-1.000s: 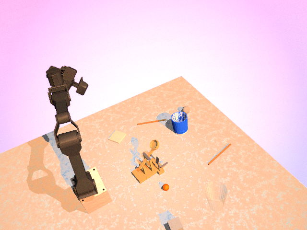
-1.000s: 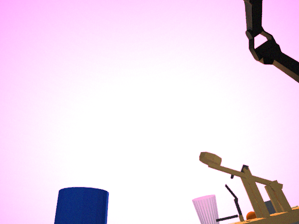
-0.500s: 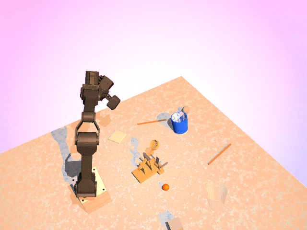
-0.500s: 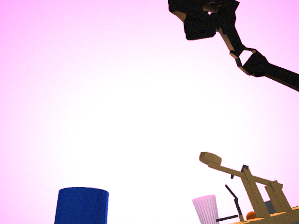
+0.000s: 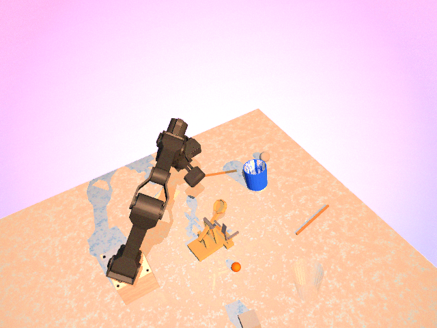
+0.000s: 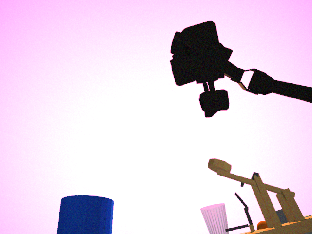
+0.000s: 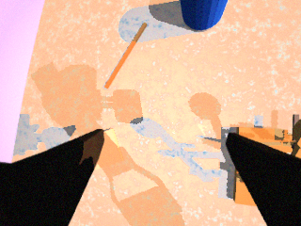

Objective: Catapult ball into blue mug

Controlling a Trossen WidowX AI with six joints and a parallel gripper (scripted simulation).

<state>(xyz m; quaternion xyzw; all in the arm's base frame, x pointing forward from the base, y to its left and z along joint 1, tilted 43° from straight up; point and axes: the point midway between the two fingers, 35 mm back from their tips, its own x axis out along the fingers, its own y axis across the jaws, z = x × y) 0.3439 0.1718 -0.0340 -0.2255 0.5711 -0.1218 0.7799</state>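
Now: the wooden catapult 160 mm to the right of my gripper tip, 140 mm below it and 20 mm behind it. Round my gripper tip: blue mug 240 mm ahead, 190 mm below, 20 mm to the right; small box 480 mm to the right, 190 mm below, 110 mm behind; orange ball 300 mm to the right, 200 mm below, 40 mm behind.
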